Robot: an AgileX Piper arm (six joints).
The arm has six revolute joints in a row. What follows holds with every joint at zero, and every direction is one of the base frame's. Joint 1 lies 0.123 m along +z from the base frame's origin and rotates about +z. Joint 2 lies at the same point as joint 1 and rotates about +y. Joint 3 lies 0.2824 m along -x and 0.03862 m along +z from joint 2 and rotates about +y. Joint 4 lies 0.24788 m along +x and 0.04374 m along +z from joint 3 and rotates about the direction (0.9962, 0, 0.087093). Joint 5 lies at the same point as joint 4 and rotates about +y. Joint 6 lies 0.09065 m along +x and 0.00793 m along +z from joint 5 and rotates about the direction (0.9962, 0, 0.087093). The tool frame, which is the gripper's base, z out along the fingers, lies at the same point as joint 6; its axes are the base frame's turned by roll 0, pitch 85 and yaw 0 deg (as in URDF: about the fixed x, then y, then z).
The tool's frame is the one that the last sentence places.
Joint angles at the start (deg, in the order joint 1, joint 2, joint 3, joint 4, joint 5, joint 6): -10.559, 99.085, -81.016, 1.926, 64.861, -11.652
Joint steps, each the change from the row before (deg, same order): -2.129, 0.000, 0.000, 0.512, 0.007, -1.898; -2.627, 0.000, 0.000, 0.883, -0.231, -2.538; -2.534, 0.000, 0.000, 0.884, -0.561, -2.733; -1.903, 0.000, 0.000, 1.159, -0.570, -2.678
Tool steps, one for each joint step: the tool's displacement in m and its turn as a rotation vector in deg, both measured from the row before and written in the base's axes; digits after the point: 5 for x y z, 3 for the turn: -0.00237, -0.01208, 0.00002, 0.088, -0.078, -0.390; -0.00305, -0.01454, 0.00014, 0.228, -0.413, -0.360; -0.00301, -0.01405, 0.00027, 0.040, -0.765, -0.107; -0.00218, -0.00993, 0.00034, 0.233, -0.891, 0.388
